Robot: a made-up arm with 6 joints. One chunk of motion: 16 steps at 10 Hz.
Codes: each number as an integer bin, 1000 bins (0 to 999) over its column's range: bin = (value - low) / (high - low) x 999, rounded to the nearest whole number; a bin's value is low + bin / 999 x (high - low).
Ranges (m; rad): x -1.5..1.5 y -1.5..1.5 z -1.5..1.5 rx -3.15..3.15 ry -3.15..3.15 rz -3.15..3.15
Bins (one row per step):
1: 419 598 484 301 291 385
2: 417 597 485 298 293 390
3: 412 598 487 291 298 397
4: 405 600 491 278 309 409
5: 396 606 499 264 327 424
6: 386 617 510 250 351 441
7: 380 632 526 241 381 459
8: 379 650 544 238 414 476
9: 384 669 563 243 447 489
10: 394 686 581 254 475 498
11: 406 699 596 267 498 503
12: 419 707 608 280 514 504
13: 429 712 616 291 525 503
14: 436 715 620 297 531 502
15: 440 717 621 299 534 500
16: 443 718 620 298 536 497
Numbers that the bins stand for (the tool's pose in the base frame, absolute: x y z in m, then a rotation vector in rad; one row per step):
1: -0.2417 0.2958 -0.0465 -1.2518 -1.3149 -0.7221
2: -0.2477 0.2928 -0.0435 -1.2707 -1.3023 -0.6905
3: -0.2628 0.2958 -0.0375 -1.3149 -1.2707 -0.6464
4: -0.2838 0.3018 -0.0255 -1.3968 -1.2014 -0.5707
5: -0.3108 0.3198 -0.0015 -1.4851 -1.0878 -0.4761
6: -0.3408 0.3529 0.0315 -1.5734 -0.9365 -0.3689
7: -0.3589 0.3979 0.0796 -1.6302 -0.7473 -0.2554
8: -0.3619 0.4520 0.1336 -1.6491 -0.5392 -0.1482
9: -0.3468 0.5090 0.1907 -1.6176 -0.3311 -0.0662
10: -0.3168 0.5601 0.2447 -1.5482 -0.1545 -0.0095
11: -0.2808 0.5991 0.2898 -1.4662 -0.0095 0.0221
12: -0.2417 0.6231 0.3258 -1.3842 0.0914 0.0284
13: -0.2117 0.6381 0.3498 -1.3149 0.1608 0.0221
14: -0.1907 0.6471 0.3619 -1.2770 0.1986 0.0158
15: -0.1787 0.6532 0.3649 -1.2644 0.2176 0.0032
16: -0.1697 0.6562 0.3619 -1.2707 0.2302 -0.0158

